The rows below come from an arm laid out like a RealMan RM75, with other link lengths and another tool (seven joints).
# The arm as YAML. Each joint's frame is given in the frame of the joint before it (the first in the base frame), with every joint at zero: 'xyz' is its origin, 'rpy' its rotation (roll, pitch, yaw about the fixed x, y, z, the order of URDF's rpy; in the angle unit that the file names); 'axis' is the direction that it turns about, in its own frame. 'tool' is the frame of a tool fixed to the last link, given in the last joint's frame.
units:
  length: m
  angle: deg
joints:
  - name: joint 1
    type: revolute
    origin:
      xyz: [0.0, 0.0, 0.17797]
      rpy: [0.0, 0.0, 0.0]
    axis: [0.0, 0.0, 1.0]
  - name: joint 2
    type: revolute
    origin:
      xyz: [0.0, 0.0, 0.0]
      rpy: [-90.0, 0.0, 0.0]
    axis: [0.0, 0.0, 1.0]
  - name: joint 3
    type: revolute
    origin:
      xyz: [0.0, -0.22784, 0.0]
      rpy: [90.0, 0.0, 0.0]
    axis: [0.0, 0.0, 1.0]
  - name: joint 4
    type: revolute
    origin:
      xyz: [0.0, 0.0, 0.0]
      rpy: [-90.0, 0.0, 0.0]
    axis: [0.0, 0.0, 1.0]
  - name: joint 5
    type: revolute
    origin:
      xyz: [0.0, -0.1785, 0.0]
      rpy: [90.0, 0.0, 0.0]
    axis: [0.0, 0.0, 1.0]
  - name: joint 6
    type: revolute
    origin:
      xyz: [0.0, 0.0, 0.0]
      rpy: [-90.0, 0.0, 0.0]
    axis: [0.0, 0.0, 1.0]
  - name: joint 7
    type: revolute
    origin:
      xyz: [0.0, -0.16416, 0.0]
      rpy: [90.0, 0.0, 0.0]
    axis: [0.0, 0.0, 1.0]
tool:
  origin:
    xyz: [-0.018, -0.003, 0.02]
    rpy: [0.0, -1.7, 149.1]
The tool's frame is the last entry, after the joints.
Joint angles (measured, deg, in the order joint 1, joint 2, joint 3, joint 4, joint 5, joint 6, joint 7), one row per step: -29.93, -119.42, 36.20, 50.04, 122.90, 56.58, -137.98; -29.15, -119.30, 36.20, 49.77, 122.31, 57.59, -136.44; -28.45, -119.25, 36.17, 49.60, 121.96, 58.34, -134.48; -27.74, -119.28, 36.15, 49.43, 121.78, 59.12, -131.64; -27.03, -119.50, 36.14, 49.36, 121.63, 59.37, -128.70; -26.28, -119.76, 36.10, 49.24, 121.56, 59.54, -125.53; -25.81, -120.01, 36.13, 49.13, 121.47, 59.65, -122.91; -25.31, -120.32, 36.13, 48.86, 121.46, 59.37, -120.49; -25.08, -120.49, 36.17, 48.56, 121.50, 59.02, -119.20; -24.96, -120.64, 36.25, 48.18, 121.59, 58.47, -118.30; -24.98, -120.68, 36.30, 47.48, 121.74, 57.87, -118.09; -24.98, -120.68, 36.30, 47.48, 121.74, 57.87, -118.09; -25.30, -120.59, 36.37, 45.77, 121.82, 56.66, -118.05; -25.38, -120.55, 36.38, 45.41, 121.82, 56.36, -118.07; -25.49, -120.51, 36.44, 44.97, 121.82, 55.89, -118.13
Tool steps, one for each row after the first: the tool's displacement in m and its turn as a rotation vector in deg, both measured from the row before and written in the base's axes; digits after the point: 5 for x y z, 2 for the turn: -0.00313, -0.00511, -0.00158, -0.74, 0.26, -0.59; -0.00336, -0.00450, -0.00123, -0.61, 0.86, -0.82; -0.00367, -0.00494, -0.00196, -0.82, 1.57, -1.37; -0.00395, -0.00422, -0.00195, -0.46, 1.78, -1.27; -0.00452, -0.00458, -0.00225, -0.49, 1.96, -1.30; -0.00252, -0.00300, -0.00223, -0.44, 1.58, -1.26; -0.00365, -0.00312, -0.00262, -0.28, 1.51, -0.81; -0.00234, -0.00161, -0.00187, -0.16, 0.85, -0.31; -0.00219, -0.00099, -0.00190, -0.09, 0.68, -0.05; -0.00222, -0.00089, -0.00242, -0.15, 0.13, 0.47; 0.00000, 0.00000, 0.00000, 0.00, 0.00, 0.00; -0.00318, -0.00049, -0.00466, -0.23, -0.22, 1.05; -0.00073, 0.00007, -0.00072, 0.01, -0.04, 0.25; -0.00092, 0.00026, -0.00088, 0.05, -0.01, 0.34
